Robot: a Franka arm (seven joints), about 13 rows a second.
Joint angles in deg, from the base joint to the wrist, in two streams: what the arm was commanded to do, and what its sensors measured. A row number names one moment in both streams.
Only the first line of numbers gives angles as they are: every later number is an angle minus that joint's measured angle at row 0.
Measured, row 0:
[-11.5, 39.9, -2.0, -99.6, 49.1, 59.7, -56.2]
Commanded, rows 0 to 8:
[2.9, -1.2, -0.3, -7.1, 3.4, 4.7, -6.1]
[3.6, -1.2, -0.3, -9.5, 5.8, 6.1, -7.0]
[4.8, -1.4, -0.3, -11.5, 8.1, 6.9, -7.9]
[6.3, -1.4, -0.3, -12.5, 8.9, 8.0, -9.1]
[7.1, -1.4, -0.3, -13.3, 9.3, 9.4, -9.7]
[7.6, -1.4, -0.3, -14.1, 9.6, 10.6, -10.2]
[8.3, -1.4, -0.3, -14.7, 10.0, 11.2, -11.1]
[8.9, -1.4, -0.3, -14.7, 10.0, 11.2, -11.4]
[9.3, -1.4, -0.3, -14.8, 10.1, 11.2, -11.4]
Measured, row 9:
[8.4, 0.3, 0.2, -13.0, 8.3, 10.3, -10.5]
